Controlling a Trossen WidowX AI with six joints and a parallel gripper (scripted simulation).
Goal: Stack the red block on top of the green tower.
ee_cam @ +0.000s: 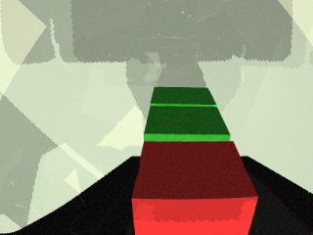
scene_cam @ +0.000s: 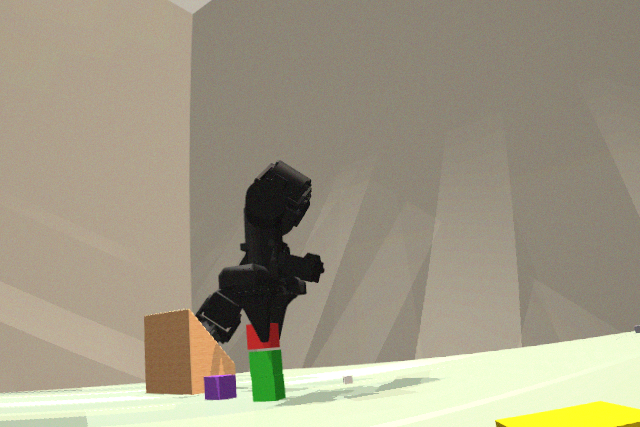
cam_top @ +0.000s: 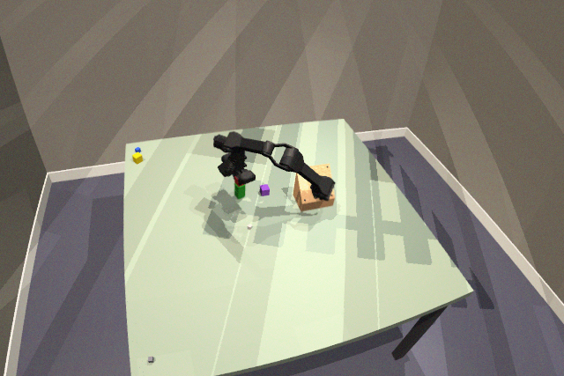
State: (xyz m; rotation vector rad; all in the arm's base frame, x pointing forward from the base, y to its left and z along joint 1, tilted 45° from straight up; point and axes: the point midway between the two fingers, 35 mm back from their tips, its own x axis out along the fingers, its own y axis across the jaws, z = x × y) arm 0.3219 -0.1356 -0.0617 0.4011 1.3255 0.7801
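The red block is 10 mm behind my gripper tip and 10 mm above it. Round my gripper tip: yellow cube 430 mm ahead, 380 mm to the right, 60 mm below; purple cube 120 mm behind, 60 mm below, 10 mm to the left.
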